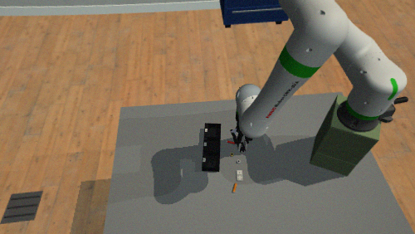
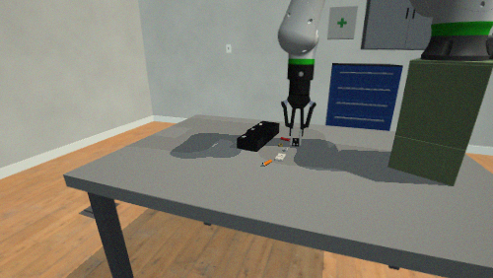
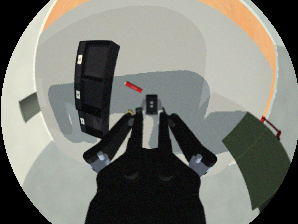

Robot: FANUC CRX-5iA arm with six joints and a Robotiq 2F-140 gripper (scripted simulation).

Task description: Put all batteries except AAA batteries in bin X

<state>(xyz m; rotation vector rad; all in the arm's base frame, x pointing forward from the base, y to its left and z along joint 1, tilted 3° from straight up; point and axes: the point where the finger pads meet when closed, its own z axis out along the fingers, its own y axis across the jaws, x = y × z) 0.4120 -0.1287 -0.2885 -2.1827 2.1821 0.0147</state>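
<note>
Right now my hand is 150 mm short of the bin strip, 30 mm to the left of it and 10 mm above it. The rest, counted from my hand: tiny round thing (60 mm ahead, 30 mm to the left, 30 mm below); then thin red battery (40 mm to the right, 40 mm ahead, 30 mm below); then black block battery (30 mm below, 10 mm to the left).
</note>
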